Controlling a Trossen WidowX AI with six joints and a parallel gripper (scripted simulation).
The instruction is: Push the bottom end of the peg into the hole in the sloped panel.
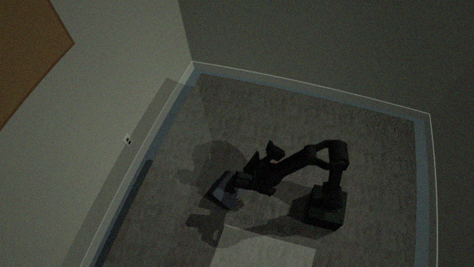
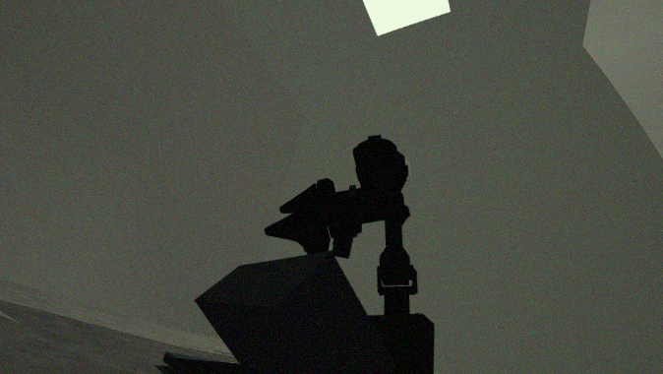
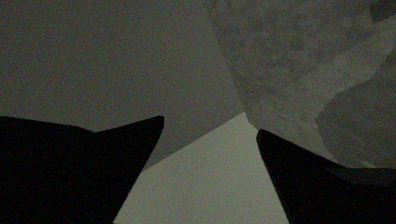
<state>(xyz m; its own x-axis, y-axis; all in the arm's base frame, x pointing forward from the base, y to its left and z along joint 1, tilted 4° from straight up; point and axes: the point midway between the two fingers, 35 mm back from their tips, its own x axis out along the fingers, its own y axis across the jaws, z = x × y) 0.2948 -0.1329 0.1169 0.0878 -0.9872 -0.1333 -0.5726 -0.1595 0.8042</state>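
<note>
The red peg lies 6 cm behind my gripper tip and 16 cm below it. The rest, counted from my gripper tip: sloped panel 14 cm ahead, 14 cm to the left, 17 cm below.
</note>
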